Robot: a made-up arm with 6 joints.
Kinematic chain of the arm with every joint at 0, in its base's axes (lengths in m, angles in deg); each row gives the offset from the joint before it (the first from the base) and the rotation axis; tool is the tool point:
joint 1: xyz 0 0 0.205 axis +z
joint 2: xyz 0 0 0 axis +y
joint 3: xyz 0 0 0.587 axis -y
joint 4: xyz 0 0 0 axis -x
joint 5: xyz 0.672 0 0 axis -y
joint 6: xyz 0 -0.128 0 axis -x
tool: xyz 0 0 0
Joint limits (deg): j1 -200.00..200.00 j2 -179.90..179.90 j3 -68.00..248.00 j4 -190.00..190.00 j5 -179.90..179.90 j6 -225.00..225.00
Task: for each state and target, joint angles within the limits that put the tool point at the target. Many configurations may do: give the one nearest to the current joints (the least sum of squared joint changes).
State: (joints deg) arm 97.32 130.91 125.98 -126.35 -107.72 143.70
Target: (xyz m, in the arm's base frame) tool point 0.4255 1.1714 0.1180
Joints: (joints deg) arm 66.90 105.04 119.71 -122.19 -107.72 143.70
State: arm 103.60 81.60 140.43 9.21 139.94 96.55
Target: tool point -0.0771 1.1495 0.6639
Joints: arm 100.20 80.54 112.41 4.03 139.94 96.55
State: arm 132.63 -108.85 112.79 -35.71 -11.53 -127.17
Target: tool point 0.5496 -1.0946 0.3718
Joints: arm 111.72 -68.49 121.77 -34.44 -11.53 -127.17
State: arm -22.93 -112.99 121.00 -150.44 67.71 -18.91
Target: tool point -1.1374 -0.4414 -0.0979
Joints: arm 26.19 -96.17 110.72 -145.89 67.71 -18.91
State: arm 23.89 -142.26 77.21 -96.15 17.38 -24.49
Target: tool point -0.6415 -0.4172 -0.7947
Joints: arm 33.80 -151.11 84.89 -94.57 17.38 -24.49
